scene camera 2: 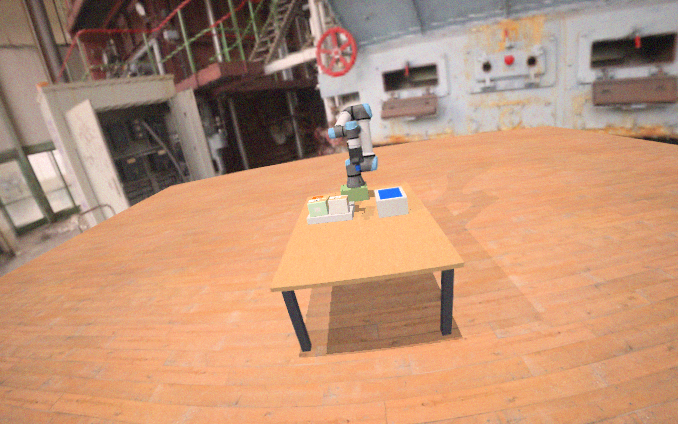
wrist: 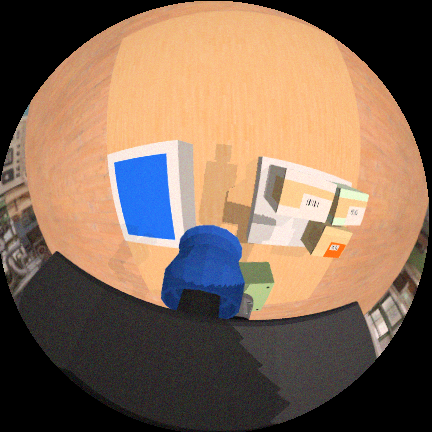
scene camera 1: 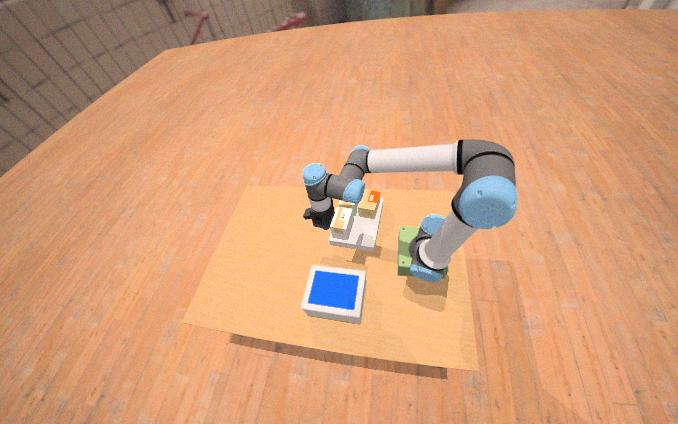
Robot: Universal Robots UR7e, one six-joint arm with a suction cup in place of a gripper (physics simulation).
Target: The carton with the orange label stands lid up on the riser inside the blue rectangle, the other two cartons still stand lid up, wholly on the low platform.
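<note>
The carton with the orange label [scene camera 1: 368, 206] [wrist: 320, 241] stands lid up on the low platform [scene camera 1: 361, 238] [scene camera 2: 330, 219] [wrist: 290, 237]. A white carton [scene camera 1: 342, 223] [scene camera 2: 338, 206] [wrist: 296, 194] and a pale green carton [scene camera 2: 317, 208] [wrist: 351, 200] also stand there lid up; in scene camera 1 the arm partly hides the green one. The riser [scene camera 1: 334, 315] [scene camera 2: 393, 207] [wrist: 186, 185] bears the blue rectangle [scene camera 1: 333, 290] [scene camera 2: 390, 193] [wrist: 145, 200], with no carton on it. My suction gripper [scene camera 2: 357, 168] [wrist: 210, 250] is open and empty, in the air above the table; its cup is hidden in scene camera 1.
The arm's green base block [scene camera 1: 407, 250] [scene camera 2: 354, 193] [wrist: 260, 285] stands on the table [scene camera 1: 250, 270] [scene camera 2: 367, 250] [wrist: 225, 75], beside the platform and riser. The arm reaches over the platform side in scene camera 1. A gap separates platform and riser.
</note>
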